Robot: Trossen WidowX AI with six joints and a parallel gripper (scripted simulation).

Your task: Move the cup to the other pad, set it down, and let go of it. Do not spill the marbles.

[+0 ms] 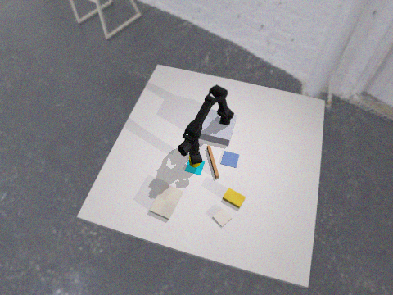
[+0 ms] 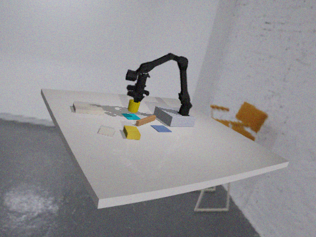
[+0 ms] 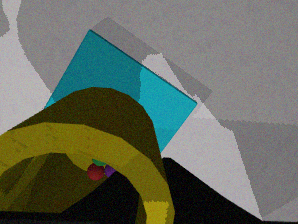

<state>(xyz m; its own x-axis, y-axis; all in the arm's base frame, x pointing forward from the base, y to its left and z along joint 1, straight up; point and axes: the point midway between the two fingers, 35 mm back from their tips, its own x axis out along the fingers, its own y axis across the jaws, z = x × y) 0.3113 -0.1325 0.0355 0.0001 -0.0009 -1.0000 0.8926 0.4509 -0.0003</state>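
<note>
Right now the cyan pad is 3 cm ahead of my gripper tip, 1 cm to the left of it and 8 cm below it. Also, from my gripper tip: yellow cup 2 cm ahead, 1 cm to the left; then wooden bar 2 cm behind, 11 cm to the left, 7 cm below.
</note>
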